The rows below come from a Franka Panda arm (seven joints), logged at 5 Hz.
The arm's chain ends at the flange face. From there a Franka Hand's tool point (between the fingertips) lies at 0.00 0.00 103.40 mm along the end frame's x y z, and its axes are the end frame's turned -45 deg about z.
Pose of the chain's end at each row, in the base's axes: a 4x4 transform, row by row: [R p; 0 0 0 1], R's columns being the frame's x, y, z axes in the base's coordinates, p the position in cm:
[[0.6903 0.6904 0.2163 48.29], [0.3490 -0.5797 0.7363 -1.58], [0.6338 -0.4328 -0.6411 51.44], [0 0 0 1]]
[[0.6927 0.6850 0.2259 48.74], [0.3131 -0.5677 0.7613 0.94], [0.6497 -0.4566 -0.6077 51.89], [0 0 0 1]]
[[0.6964 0.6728 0.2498 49.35], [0.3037 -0.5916 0.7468 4.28], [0.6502 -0.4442 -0.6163 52.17], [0 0 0 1]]
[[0.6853 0.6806 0.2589 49.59], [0.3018 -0.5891 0.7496 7.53], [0.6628 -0.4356 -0.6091 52.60], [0 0 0 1]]
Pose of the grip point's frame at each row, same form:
[[-0.0001 0.9763 0.2163 50.53], [0.6567 -0.1631 0.7363 6.03], [0.7542 0.1421 -0.6411 44.81], [0 0 0 1]]
[[0.0054 0.9742 0.2259 51.08], [0.6228 -0.1800 0.7613 8.81], [0.7823 0.1365 -0.6077 45.61], [0 0 0 1]]
[[0.0167 0.9682 0.2498 51.93], [0.6331 -0.2036 0.7468 12.00], [0.7739 0.1457 -0.6163 45.80], [0 0 0 1]]
[[0.0033 0.9658 0.2589 52.27], [0.6300 -0.2032 0.7496 15.28], [0.7767 0.1607 -0.6091 46.30], [0 0 0 1]]

